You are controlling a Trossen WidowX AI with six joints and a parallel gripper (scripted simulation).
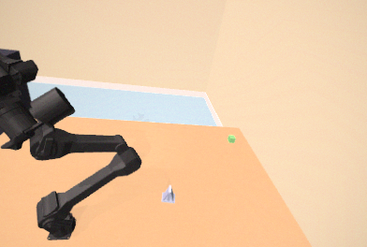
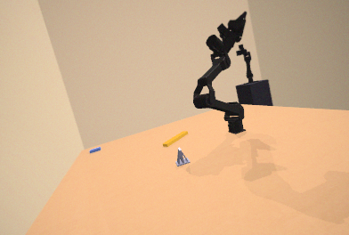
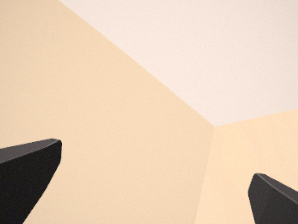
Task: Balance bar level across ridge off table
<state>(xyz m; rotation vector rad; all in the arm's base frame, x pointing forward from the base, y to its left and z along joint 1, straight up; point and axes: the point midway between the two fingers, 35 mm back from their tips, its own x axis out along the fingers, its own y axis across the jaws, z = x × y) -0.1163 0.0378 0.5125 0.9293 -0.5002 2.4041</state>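
Right now the yellow bar is 53 cm below my gripper tip, 41 cm ahead of it and 23 cm to the right of it. Also, from my gripper tip: small green cube (88 cm ahead, 52 cm below, 45 cm to the left); small blue block (88 cm ahead, 55 cm to the right, 53 cm below).
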